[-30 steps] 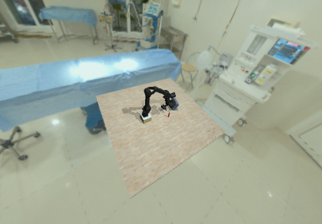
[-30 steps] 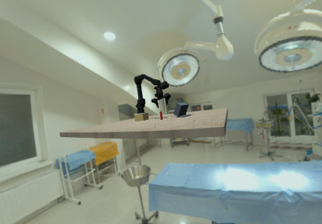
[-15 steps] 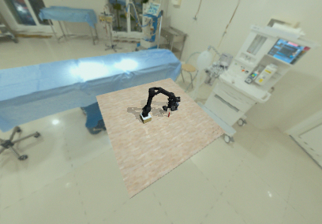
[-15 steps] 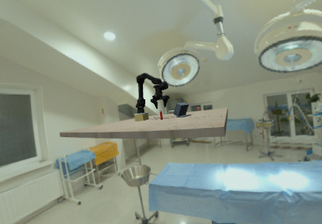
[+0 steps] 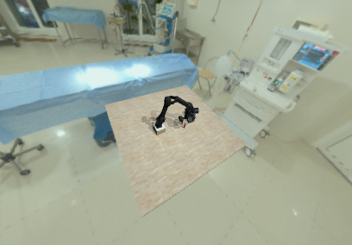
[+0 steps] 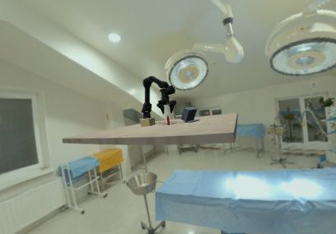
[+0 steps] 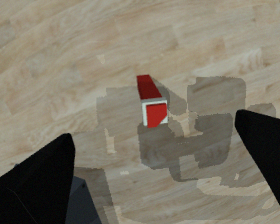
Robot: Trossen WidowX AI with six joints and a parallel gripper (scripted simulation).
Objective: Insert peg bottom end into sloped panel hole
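Right now my gripper tip is 40 mm above the red square peg. From my gripper tip the other things lie so: dark sloped panel: 150 mm ahead, 120 mm to the left, 30 mm below.
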